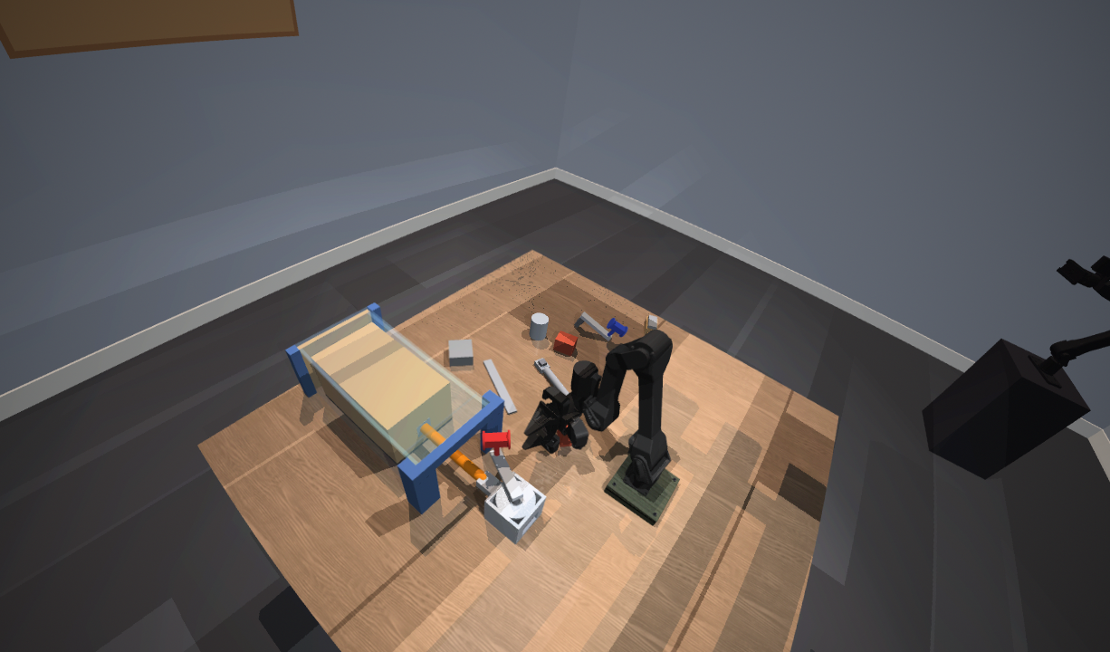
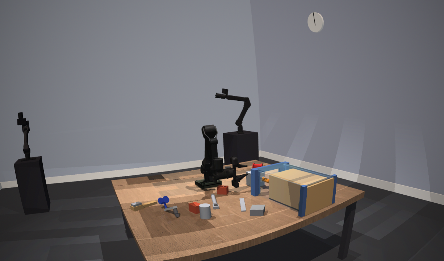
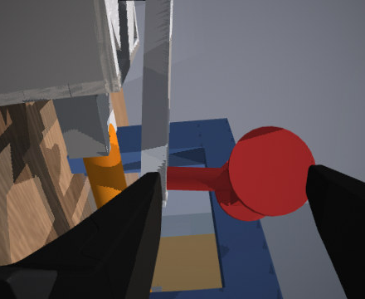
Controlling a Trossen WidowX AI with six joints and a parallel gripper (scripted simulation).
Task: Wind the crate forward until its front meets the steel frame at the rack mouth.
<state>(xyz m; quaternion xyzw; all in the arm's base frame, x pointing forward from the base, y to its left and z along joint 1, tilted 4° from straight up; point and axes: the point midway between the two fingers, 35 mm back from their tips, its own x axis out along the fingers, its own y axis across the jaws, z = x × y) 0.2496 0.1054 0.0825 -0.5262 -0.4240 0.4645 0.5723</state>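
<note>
The winch handle lies 7 cm to the left of my gripper tip and 2 cm below it. From my gripper tip the other things lie so: red knob 5 cm to the left, 4 cm ahead, 1 cm above; grey winch 10 cm below, 9 cm to the left, 7 cm behind; blue frame 11 cm ahead, 9 cm to the left, 3 cm below.
</note>
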